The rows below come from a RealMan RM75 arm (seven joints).
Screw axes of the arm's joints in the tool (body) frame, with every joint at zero. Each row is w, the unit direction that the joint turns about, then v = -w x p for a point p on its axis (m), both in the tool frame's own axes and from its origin. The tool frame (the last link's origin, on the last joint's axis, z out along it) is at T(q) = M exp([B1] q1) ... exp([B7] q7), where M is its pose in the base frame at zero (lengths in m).
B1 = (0, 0, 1, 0, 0, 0)
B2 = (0, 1, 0, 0.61, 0, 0)
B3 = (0, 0, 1, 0, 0, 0)
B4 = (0, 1, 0, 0.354, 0, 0)
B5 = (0, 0, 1, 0, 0, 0)
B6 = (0, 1, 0, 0.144, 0, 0)
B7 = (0, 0, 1, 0, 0, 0)
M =
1 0 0 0
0 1 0 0
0 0 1 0.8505
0 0 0 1
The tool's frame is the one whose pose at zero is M.
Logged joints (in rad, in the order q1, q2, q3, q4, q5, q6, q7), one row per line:
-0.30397, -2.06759, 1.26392, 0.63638, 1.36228, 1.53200, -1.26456
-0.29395, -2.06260, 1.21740, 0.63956, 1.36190, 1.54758, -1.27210
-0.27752, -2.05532, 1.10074, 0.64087, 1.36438, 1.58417, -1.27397
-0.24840, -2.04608, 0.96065, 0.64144, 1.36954, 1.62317, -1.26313
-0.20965, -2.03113, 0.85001, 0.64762, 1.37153, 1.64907, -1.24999
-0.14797, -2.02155, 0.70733, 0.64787, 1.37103, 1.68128, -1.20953
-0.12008, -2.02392, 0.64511, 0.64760, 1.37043, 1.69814, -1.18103
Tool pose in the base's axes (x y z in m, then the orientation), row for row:
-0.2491, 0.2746, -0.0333, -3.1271, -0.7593, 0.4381
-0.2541, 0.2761, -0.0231, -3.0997, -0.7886, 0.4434
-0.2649, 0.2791, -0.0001, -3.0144, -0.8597, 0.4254
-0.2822, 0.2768, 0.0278, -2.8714, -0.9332, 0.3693
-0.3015, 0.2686, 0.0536, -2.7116, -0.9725, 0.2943
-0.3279, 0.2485, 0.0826, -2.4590, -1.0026, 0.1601
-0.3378, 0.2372, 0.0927, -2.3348, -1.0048, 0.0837
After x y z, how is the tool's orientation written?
As angles about the fixed x, y, z axes (roll, pitch, yaw), in radians.
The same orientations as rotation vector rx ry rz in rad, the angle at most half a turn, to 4 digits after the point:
-2.6985, -0.6089, -1.0731
-2.6515, -0.6220, -1.0929
-2.5397, -0.6266, -1.1365
-2.4005, -0.6207, -1.1631
-2.2823, -0.6122, -1.1522
-2.1221, -0.5925, -1.1199
-2.0536, -0.5732, -1.1024

